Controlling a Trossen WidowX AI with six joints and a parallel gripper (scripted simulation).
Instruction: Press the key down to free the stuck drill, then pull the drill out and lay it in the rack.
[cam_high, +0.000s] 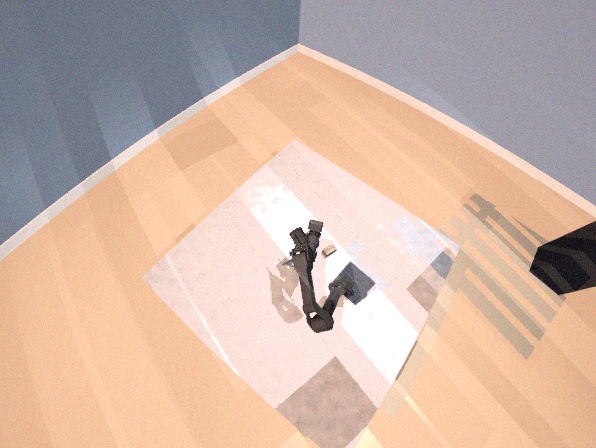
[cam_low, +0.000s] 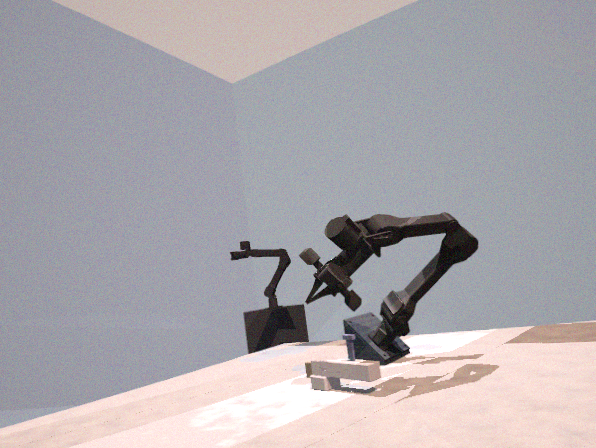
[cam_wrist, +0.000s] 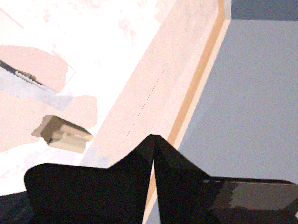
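Right now my gripper tip is 130 mm to the right of the purple key, 110 mm above it and 40 mm short of it. From my gripper tip the other things lie so: pale block (160 mm below, 100 mm to the left, 30 mm ahead); then brown block (180 mm below, 80 mm behind, 50 mm to the right); then yellow drill (150 mm below, 80 mm to the left, 20 mm ahead).
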